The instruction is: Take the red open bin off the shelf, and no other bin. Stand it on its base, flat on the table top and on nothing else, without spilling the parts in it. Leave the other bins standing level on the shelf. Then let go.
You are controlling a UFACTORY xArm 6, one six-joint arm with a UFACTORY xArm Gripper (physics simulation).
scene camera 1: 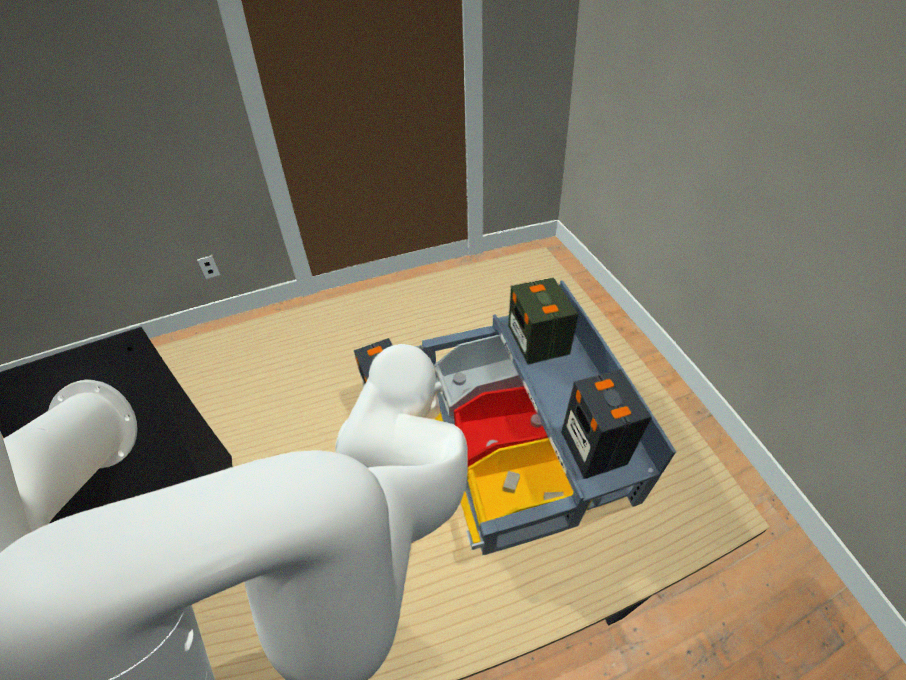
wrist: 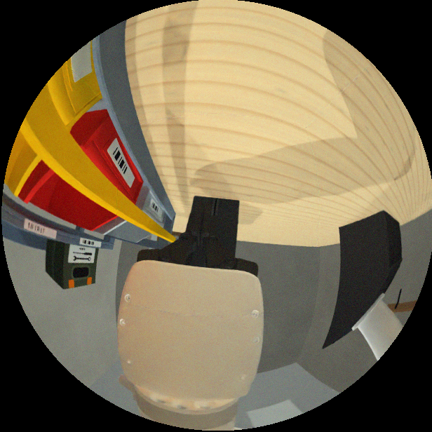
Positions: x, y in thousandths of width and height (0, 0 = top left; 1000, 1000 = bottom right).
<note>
In view: the gripper (wrist: 473, 490), a red open bin (scene camera 1: 557, 611), a yellow bin (scene camera 1: 597, 693), a grey bin (scene camera 1: 537, 535) and a green case (scene camera 1: 594, 488).
The red open bin also shows in the wrist view (wrist: 219, 304). The grey bin also shows in the wrist view (wrist: 274, 527). The green case shows as well in the wrist view (wrist: 145, 622).
</note>
